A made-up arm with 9 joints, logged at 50 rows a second.
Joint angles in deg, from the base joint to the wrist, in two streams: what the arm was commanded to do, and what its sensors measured. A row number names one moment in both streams.
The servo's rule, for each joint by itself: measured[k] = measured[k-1] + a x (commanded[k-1-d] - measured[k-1]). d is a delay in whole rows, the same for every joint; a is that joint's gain. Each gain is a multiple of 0.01, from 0.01 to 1. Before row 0 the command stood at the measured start. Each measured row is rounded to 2 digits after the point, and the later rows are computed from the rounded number. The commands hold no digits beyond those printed.
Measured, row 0:
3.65 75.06 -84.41 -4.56 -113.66 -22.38 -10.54 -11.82 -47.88
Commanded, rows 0 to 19:
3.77 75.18 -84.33 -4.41 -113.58 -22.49 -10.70 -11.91 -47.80
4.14 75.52 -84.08 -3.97 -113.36 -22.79 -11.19 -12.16 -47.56
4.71 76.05 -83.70 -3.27 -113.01 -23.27 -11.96 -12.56 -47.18
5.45 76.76 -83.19 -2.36 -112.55 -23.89 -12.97 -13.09 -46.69
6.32 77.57 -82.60 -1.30 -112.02 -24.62 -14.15 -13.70 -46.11
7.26 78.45 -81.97 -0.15 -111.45 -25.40 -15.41 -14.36 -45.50
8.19 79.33 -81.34 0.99 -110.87 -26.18 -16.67 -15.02 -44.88
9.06 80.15 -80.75 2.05 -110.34 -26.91 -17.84 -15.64 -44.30
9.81 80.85 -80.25 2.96 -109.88 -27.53 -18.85 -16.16 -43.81
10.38 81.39 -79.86 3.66 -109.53 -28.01 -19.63 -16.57 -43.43
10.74 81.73 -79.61 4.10 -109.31 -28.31 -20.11 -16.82 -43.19
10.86 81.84 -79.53 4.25 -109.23 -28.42 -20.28 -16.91 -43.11
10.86 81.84 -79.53 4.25 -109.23 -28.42 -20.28 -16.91 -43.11
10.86 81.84 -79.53 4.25 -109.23 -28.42 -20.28 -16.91 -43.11
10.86 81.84 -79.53 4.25 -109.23 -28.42 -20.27 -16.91 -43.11
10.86 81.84 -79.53 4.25 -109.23 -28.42 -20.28 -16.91 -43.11
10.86 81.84 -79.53 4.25 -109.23 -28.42 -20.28 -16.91 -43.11
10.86 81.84 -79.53 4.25 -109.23 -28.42 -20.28 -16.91 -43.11
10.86 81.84 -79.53 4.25 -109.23 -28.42 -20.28 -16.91 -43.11
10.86 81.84 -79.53 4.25 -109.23 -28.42 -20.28 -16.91 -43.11
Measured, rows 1 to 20:
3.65 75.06 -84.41 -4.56 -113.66 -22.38 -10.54 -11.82 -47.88
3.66 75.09 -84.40 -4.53 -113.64 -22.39 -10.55 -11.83 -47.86
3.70 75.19 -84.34 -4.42 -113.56 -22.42 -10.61 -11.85 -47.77
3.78 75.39 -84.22 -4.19 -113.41 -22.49 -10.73 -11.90 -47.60
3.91 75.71 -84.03 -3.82 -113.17 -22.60 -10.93 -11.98 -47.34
4.10 76.14 -83.77 -3.32 -112.85 -22.76 -11.22 -12.10 -46.98
4.35 76.67 -83.45 -2.69 -112.46 -22.97 -11.60 -12.26 -46.55
4.66 77.28 -83.07 -1.95 -112.01 -23.23 -12.06 -12.45 -46.07
5.01 77.94 -82.65 -1.15 -111.54 -23.52 -12.58 -12.67 -45.56
5.39 78.61 -82.22 -0.33 -111.08 -23.84 -13.14 -12.91 -45.05
5.79 79.25 -81.80 0.47 -110.65 -24.17 -13.72 -13.17 -44.58
6.19 79.82 -81.41 1.20 -110.27 -24.50 -14.30 -13.43 -44.18
6.56 80.28 -81.07 1.81 -109.98 -24.81 -14.84 -13.67 -43.87
6.90 80.64 -80.79 2.30 -109.77 -25.10 -15.33 -13.90 -43.65
7.22 80.92 -80.56 2.69 -109.62 -25.37 -15.78 -14.11 -43.49
7.51 81.13 -80.37 3.00 -109.51 -25.61 -16.18 -14.31 -43.38
7.78 81.29 -80.22 3.25 -109.43 -25.83 -16.55 -14.49 -43.30
8.03 81.42 -80.10 3.45 -109.37 -26.04 -16.89 -14.66 -43.24
8.26 81.52 -80.00 3.61 -109.33 -26.23 -17.20 -14.82 -43.20
8.47 81.59 -79.92 3.74 -109.30 -26.41 -17.48 -14.97 -43.17
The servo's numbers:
d 1
a 0.08 0.23 0.18 0.20 0.28 0.08 0.09 0.07 0.29

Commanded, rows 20 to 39:
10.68 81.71 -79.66 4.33 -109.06 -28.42 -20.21 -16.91 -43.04
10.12 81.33 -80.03 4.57 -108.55 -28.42 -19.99 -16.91 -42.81
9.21 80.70 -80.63 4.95 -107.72 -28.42 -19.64 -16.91 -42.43
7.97 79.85 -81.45 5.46 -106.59 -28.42 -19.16 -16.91 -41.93
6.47 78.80 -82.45 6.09 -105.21 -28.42 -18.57 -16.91 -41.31
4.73 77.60 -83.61 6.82 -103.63 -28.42 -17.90 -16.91 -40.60
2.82 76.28 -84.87 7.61 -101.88 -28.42 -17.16 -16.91 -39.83
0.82 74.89 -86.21 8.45 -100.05 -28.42 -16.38 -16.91 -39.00
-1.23 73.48 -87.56 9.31 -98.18 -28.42 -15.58 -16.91 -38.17
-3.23 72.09 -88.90 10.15 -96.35 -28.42 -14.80 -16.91 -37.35
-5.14 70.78 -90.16 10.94 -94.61 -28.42 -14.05 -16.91 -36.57
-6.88 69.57 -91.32 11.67 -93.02 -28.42 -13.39 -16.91 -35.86
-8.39 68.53 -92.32 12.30 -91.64 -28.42 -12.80 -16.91 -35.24
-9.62 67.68 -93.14 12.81 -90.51 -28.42 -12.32 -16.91 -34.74
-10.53 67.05 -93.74 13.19 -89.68 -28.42 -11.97 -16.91 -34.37
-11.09 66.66 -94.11 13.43 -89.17 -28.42 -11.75 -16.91 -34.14
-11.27 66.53 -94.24 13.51 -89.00 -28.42 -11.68 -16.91 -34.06
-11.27 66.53 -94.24 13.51 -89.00 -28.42 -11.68 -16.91 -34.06
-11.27 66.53 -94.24 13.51 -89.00 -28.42 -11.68 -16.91 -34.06
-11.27 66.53 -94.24 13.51 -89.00 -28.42 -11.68 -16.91 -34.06
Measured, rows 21 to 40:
8.66 81.65 -79.85 3.84 -109.28 -26.57 -17.73 -15.11 -43.15
8.82 81.66 -79.82 3.94 -109.22 -26.72 -17.95 -15.24 -43.12
8.92 81.58 -79.86 4.07 -109.03 -26.86 -18.13 -15.36 -43.03
8.94 81.38 -80.00 4.25 -108.66 -26.98 -18.27 -15.47 -42.86
8.86 81.03 -80.26 4.49 -108.08 -27.10 -18.35 -15.57 -42.59
8.67 80.52 -80.65 4.81 -107.28 -27.21 -18.37 -15.66 -42.22
8.35 79.85 -81.18 5.21 -106.26 -27.31 -18.33 -15.75 -41.75
7.91 79.03 -81.84 5.69 -105.03 -27.40 -18.22 -15.83 -41.19
7.34 78.08 -82.63 6.24 -103.64 -27.48 -18.05 -15.91 -40.55
6.65 77.02 -83.52 6.85 -102.11 -27.56 -17.83 -15.98 -39.86
5.86 75.89 -84.49 7.51 -100.50 -27.63 -17.56 -16.05 -39.13
4.98 74.71 -85.51 8.20 -98.85 -27.69 -17.24 -16.11 -38.39
4.03 73.53 -86.56 8.89 -97.22 -27.75 -16.89 -16.17 -37.66
3.04 72.38 -87.60 9.57 -95.66 -27.80 -16.52 -16.22 -36.96
2.03 71.30 -88.60 10.22 -94.22 -27.85 -16.14 -16.27 -36.32
1.03 70.32 -89.53 10.81 -92.95 -27.90 -15.76 -16.31 -35.75
0.06 69.48 -90.35 11.33 -91.89 -27.94 -15.40 -16.35 -35.28
-0.85 68.80 -91.05 11.77 -91.08 -27.98 -15.07 -16.39 -34.93
-1.68 68.28 -91.62 12.12 -90.50 -28.02 -14.76 -16.43 -34.68
-2.45 67.88 -92.09 12.40 -90.08 -28.05 -14.48 -16.46 -34.50

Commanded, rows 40 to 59:
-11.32 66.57 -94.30 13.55 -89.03 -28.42 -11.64 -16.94 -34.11
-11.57 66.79 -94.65 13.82 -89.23 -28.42 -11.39 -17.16 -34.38
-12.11 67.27 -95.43 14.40 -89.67 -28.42 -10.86 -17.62 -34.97
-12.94 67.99 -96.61 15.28 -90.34 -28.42 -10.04 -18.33 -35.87
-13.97 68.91 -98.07 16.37 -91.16 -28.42 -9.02 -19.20 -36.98
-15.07 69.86 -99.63 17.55 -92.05 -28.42 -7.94 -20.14 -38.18
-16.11 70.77 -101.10 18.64 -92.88 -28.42 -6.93 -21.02 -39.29
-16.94 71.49 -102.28 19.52 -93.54 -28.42 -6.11 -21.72 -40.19
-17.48 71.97 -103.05 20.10 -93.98 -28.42 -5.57 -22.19 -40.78
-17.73 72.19 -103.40 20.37 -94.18 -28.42 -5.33 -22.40 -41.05
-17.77 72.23 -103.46 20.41 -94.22 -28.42 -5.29 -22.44 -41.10
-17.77 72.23 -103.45 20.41 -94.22 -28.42 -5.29 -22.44 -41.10
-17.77 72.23 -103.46 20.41 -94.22 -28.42 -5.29 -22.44 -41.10
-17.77 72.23 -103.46 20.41 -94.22 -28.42 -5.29 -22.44 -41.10
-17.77 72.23 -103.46 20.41 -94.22 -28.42 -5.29 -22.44 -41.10
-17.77 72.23 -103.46 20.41 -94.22 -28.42 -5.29 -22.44 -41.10
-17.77 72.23 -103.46 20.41 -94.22 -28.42 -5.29 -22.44 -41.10
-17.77 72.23 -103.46 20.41 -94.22 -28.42 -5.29 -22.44 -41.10
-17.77 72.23 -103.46 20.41 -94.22 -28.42 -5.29 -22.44 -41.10
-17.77 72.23 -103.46 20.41 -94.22 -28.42 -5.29 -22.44 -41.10
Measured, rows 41 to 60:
-3.16 67.57 -92.48 12.62 -89.78 -28.08 -14.23 -16.49 -34.37
-3.81 67.34 -92.81 12.81 -89.57 -28.11 -14.00 -16.52 -34.29
-4.43 67.21 -93.14 13.01 -89.47 -28.13 -13.77 -16.56 -34.32
-5.04 67.22 -93.55 13.29 -89.53 -28.15 -13.51 -16.63 -34.51
-5.67 67.40 -94.10 13.69 -89.76 -28.17 -13.20 -16.75 -34.90
-6.33 67.75 -94.81 14.23 -90.15 -28.19 -12.82 -16.92 -35.50
-7.03 68.24 -95.68 14.89 -90.68 -28.21 -12.38 -17.15 -36.28
-7.76 68.82 -96.66 15.64 -91.30 -28.23 -11.89 -17.42 -37.15
-8.49 69.43 -97.67 16.42 -91.93 -28.25 -11.37 -17.72 -38.03
-9.21 70.01 -98.64 17.16 -92.50 -28.26 -10.85 -18.03 -38.83
-9.89 70.51 -99.50 17.80 -92.97 -28.27 -10.35 -18.34 -39.47
-10.52 70.91 -100.21 18.32 -93.32 -28.28 -9.89 -18.63 -39.94
-11.10 71.21 -100.79 18.74 -93.57 -28.29 -9.48 -18.90 -40.28
-11.63 71.44 -101.27 19.07 -93.75 -28.30 -9.10 -19.15 -40.52
-12.12 71.62 -101.66 19.34 -93.88 -28.31 -8.76 -19.38 -40.69
-12.57 71.76 -101.98 19.55 -93.98 -28.32 -8.45 -19.59 -40.81
-12.99 71.87 -102.25 19.72 -94.05 -28.33 -8.17 -19.79 -40.89
-13.37 71.95 -102.47 19.86 -94.10 -28.34 -7.91 -19.98 -40.95
-13.72 72.01 -102.65 19.97 -94.13 -28.35 -7.67 -20.15 -40.99
-14.04 72.06 -102.80 20.06 -94.16 -28.36 -7.46 -20.31 -41.02

